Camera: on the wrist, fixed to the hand. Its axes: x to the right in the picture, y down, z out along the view.
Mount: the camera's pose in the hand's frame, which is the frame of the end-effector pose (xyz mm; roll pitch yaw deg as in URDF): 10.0 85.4 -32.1 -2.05 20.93 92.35
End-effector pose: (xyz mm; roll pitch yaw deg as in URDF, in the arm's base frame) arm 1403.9 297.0 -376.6 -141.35 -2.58 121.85
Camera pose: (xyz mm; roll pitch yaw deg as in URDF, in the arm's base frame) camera 1471.6 352.3 -404.4 179.12 17.78 30.37
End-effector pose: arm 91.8 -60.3 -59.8 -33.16 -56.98 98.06
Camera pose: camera 29.0 -1.4 -91.5 -71.63 28.24 139.75
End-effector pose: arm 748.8 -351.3 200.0 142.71 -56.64 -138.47
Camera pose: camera 760.8 -275.8 250.8 -111.64 -25.80 77.28
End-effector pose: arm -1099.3 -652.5 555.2 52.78 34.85 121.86
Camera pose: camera -1183.9 -662.7 589.4 35.60 -27.03 -165.77
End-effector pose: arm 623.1 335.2 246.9 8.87 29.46 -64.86
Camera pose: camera 703.8 373.5 225.8 27.45 9.39 33.07
